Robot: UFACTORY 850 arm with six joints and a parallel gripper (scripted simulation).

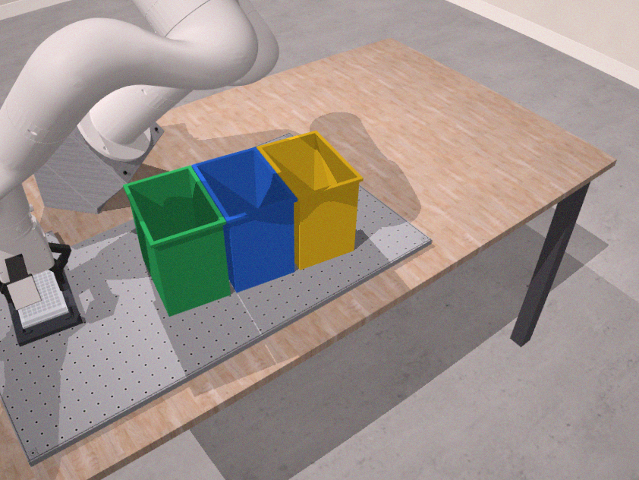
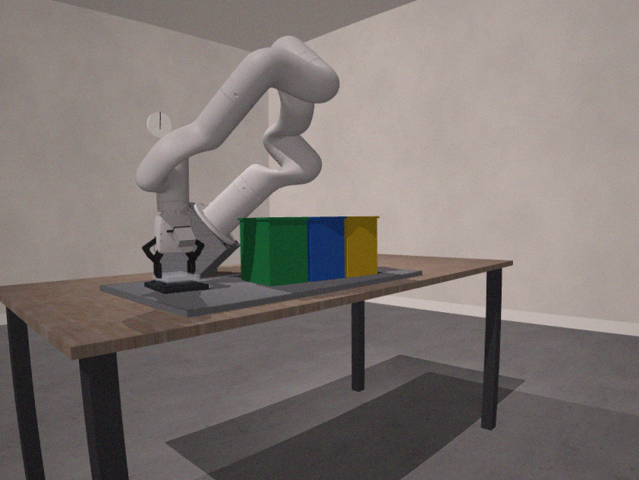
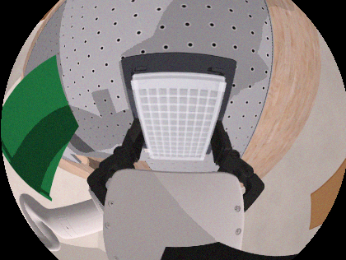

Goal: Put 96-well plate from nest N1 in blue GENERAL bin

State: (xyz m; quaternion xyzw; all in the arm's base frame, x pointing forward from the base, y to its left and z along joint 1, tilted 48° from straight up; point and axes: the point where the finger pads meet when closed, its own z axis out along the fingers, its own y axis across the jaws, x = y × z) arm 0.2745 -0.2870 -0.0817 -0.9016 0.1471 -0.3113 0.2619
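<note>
Now: the dark plate nest 30 mm below my hand. Round my hand: green bin: 90 mm ahead, 260 mm to the left, 50 mm above; then blue bin: 120 mm ahead, 390 mm to the left, 50 mm above; then white 96-well plate: 10 mm below.
</note>
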